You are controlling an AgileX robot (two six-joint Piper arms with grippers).
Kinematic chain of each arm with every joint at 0, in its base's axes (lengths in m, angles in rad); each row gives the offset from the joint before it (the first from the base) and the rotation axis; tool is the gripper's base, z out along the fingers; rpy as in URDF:
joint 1: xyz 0 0 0.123 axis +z
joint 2: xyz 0 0 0 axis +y
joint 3: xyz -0.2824 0 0.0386 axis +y
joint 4: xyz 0.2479 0 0.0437 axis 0.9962 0 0.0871
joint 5: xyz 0 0 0 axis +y
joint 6: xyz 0.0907 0 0.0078 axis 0.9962 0 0.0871
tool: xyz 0 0 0 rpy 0 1.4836 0
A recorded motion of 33 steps. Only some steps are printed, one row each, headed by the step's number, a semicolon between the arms.
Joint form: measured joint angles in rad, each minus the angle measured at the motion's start. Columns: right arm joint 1, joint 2, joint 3, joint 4, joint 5, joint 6; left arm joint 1, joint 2, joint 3, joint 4, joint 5, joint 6.
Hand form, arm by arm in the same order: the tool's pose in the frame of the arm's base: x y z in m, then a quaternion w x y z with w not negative. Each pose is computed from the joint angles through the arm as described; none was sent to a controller.
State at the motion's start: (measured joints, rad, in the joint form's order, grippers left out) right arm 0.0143 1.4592 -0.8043 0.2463 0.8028 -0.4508; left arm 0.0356 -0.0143 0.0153 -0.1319 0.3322 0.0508
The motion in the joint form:
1: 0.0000 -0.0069 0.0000 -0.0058 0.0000 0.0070; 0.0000 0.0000 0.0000 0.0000 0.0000 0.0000
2: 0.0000 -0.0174 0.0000 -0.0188 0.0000 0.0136; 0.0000 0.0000 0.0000 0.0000 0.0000 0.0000
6: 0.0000 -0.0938 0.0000 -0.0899 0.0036 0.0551; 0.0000 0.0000 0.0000 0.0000 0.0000 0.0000
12: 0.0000 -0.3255 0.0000 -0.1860 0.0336 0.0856; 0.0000 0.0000 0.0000 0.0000 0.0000 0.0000
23: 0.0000 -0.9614 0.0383 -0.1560 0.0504 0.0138; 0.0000 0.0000 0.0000 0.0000 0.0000 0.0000
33: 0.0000 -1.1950 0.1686 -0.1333 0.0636 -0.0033; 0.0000 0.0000 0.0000 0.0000 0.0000 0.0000
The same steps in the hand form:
1: 0.2483 0.0192 0.2057 0.12043 -0.15217 0.97846 0.07039; 0.0534 -0.0020 0.1790 0.61549 -0.02992 0.78706 -0.02871
2: 0.2474 0.0183 0.2081 0.12436 -0.15332 0.97816 0.06507; 0.0534 -0.0020 0.1790 0.61549 -0.02992 0.78706 -0.02871
6: 0.2395 0.0137 0.2259 0.15374 -0.15642 0.97502 0.03511; 0.0534 -0.0020 0.1790 0.61549 -0.02992 0.78706 -0.02871
12: 0.2070 0.0070 0.2762 0.24442 -0.16896 0.95470 -0.01629; 0.0534 -0.0020 0.1790 0.61549 -0.02992 0.78706 -0.02871
23: 0.0775 0.0073 0.3563 0.50856 -0.18419 0.83868 -0.06371; 0.0534 -0.0020 0.1790 0.61549 -0.02992 0.78706 -0.02871
33: 0.0358 0.0083 0.3289 0.54746 -0.18688 0.81311 -0.06494; 0.0534 -0.0020 0.1790 0.61549 -0.02992 0.78706 -0.02871

